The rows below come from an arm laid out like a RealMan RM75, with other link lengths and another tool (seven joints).
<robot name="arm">
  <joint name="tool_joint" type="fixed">
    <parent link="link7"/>
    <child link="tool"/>
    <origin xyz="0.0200 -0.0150 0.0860" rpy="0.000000 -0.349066 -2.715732"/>
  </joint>
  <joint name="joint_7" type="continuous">
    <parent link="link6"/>
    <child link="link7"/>
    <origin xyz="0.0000 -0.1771 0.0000" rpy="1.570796 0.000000 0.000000"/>
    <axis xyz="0 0 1"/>
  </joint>
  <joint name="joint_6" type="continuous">
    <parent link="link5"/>
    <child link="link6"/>
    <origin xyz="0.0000 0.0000 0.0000" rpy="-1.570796 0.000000 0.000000"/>
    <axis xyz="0 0 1"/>
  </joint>
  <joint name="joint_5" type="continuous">
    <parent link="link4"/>
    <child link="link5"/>
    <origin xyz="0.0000 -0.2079 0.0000" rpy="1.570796 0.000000 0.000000"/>
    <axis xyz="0 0 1"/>
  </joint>
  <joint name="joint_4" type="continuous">
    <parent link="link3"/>
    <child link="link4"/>
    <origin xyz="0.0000 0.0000 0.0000" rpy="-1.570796 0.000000 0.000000"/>
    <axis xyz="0 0 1"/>
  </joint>
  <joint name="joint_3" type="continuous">
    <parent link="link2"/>
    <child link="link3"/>
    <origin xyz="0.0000 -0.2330 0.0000" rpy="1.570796 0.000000 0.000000"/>
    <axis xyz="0 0 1"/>
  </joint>
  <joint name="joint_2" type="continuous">
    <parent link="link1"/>
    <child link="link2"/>
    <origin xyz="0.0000 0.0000 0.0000" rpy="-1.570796 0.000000 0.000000"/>
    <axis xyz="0 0 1"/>
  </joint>
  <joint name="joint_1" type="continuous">
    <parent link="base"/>
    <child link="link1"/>
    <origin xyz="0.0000 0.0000 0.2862" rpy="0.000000 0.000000 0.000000"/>
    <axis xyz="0 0 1"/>
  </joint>
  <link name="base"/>
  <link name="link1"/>
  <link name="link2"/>
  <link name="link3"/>
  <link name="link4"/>
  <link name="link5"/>
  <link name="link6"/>
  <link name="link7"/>
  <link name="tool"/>
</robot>
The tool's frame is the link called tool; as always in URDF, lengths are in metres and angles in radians. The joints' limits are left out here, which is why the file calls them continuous.
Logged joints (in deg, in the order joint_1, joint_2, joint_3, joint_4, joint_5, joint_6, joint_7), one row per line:
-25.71 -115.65 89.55 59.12 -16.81 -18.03 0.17
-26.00 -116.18 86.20 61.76 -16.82 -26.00 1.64
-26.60 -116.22 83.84 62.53 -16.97 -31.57 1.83
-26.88 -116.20 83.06 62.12 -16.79 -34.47 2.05
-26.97 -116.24 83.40 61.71 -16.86 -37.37 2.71
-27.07 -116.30 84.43 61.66 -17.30 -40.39 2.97
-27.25 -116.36 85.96 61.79 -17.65 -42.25 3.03
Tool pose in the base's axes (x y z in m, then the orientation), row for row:
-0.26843 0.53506 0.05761 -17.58 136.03 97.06
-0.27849 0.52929 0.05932 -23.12 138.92 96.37
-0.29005 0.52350 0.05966 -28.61 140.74 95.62
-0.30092 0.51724 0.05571 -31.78 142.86 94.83
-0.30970 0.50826 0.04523 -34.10 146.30 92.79
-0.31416 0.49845 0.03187 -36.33 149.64 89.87
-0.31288 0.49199 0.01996 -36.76 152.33 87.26
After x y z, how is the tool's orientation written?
As a rotation vector, in degrees.
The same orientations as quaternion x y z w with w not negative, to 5 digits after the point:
-0.10405 0.80515 0.57449 0.10427
-0.13503 0.81137 0.56285 0.08153
-0.16547 0.81397 0.55302 0.06507
-0.18202 0.81822 0.54313 0.04894
-0.19304 0.82820 0.52528 0.02994
-0.20374 0.83920 0.50400 0.01489
-0.20495 0.84928 0.48650 0.00558

